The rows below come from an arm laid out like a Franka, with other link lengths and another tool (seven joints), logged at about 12 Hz.
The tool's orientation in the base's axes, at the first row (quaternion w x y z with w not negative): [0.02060 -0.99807 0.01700 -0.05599]
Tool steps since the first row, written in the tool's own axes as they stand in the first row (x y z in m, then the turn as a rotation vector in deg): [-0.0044 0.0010 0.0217 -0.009 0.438 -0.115]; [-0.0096 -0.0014 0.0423 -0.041 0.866 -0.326]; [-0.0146 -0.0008 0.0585 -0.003 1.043 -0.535]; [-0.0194 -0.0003 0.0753 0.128 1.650 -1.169]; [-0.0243 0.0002 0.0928 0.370 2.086 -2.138]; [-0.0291 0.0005 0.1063 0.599 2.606 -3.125]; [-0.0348 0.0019 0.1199 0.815 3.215 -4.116]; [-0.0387 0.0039 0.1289 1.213 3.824 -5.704]
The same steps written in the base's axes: [-0.0020 0.0000 -0.0221 -0.036 -0.442 0.094]; [-0.0047 0.0034 -0.0430 -0.105 -0.876 0.282]; [-0.0079 0.0036 -0.0597 -0.096 -1.062 0.486]; [-0.0108 0.0040 -0.0769 -0.057 -1.698 1.104]; [-0.0137 0.0043 -0.0948 0.061 -2.180 2.074]; [-0.0170 0.0047 -0.1088 0.161 -2.747 3.057]; [-0.0211 0.0041 -0.1230 0.245 -3.401 4.039]; [-0.0241 0.0026 -0.1324 0.442 -4.086 5.634]
